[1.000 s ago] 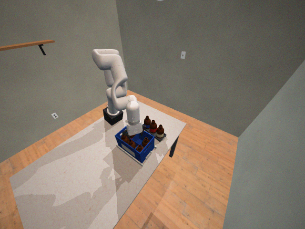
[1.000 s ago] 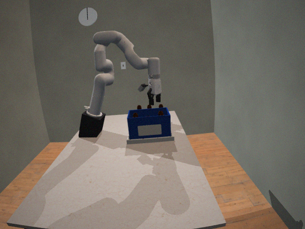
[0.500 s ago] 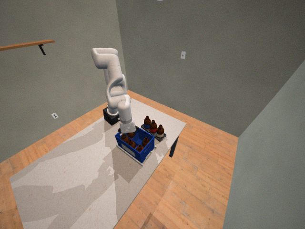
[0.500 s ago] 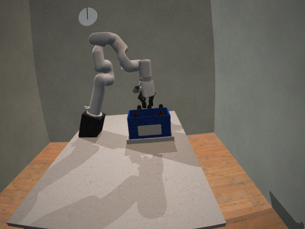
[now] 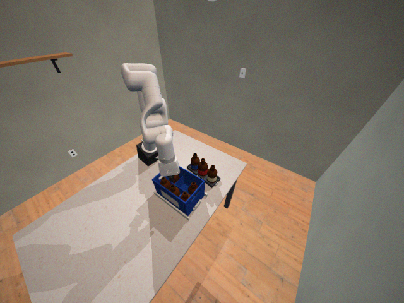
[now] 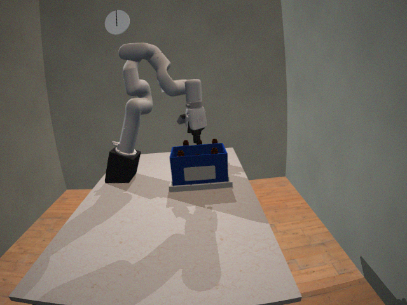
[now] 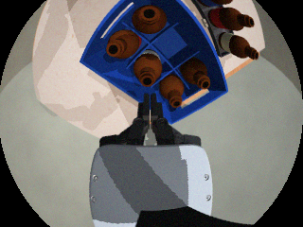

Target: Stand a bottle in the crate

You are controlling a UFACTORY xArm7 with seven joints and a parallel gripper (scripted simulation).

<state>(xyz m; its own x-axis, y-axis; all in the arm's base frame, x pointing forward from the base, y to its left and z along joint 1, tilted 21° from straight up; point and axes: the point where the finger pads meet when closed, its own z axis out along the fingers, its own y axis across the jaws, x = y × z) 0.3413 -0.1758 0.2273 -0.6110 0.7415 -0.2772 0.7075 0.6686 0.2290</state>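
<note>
The dark tray is 29 cm to the left of my hand, 23 cm below it and 4 cm ahead of it. The rest, counted from my hand: blue crate (16 cm below, 4 cm to the left).
</note>
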